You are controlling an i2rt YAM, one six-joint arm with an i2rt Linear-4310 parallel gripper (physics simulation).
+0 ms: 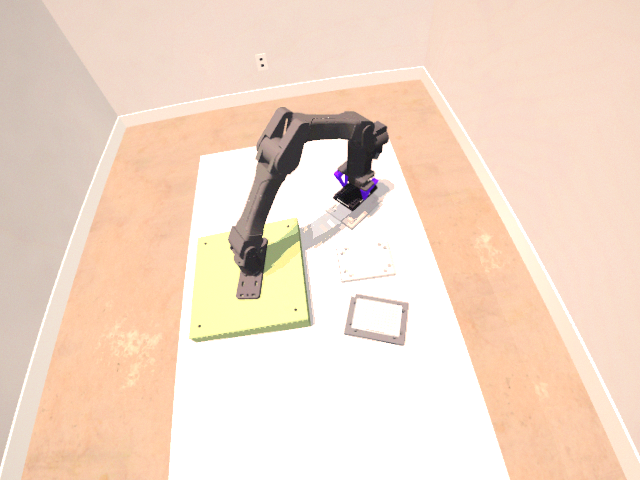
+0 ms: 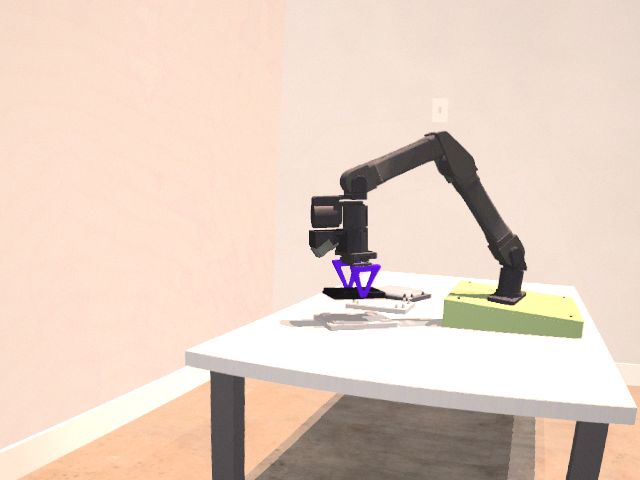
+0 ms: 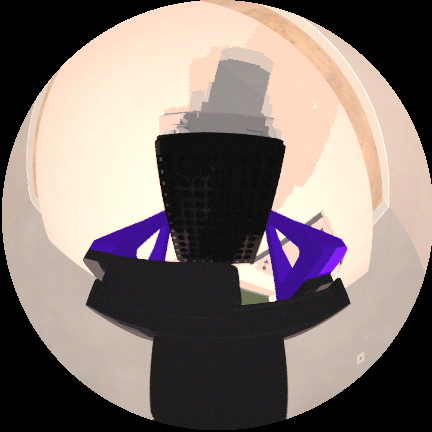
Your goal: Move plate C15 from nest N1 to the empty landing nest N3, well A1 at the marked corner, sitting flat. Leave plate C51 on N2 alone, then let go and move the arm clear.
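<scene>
My gripper (image 1: 355,190) (image 2: 356,291) (image 3: 217,214) has its purple fingers shut on the long sides of a black well plate (image 1: 345,196) (image 2: 336,292) (image 3: 220,175), C15 by the task. The plate looks about level and is raised above a pale nest (image 1: 353,222) (image 2: 356,324) (image 3: 225,121); a gap shows between them. A white piece with small corner pegs (image 1: 364,263) (image 2: 379,306) lies beyond that nest. A dark grey rectangular frame (image 1: 374,337) with a white middle lies farthest from the gripper. Nest labels, plate C51 and the A1 mark cannot be made out.
The arm stands on a thick yellow-green base block (image 1: 279,310) (image 2: 511,324) beside the row of nests. The white table (image 1: 310,413) (image 2: 413,356) carries everything. The arm's shadow falls across the table and the pale nest.
</scene>
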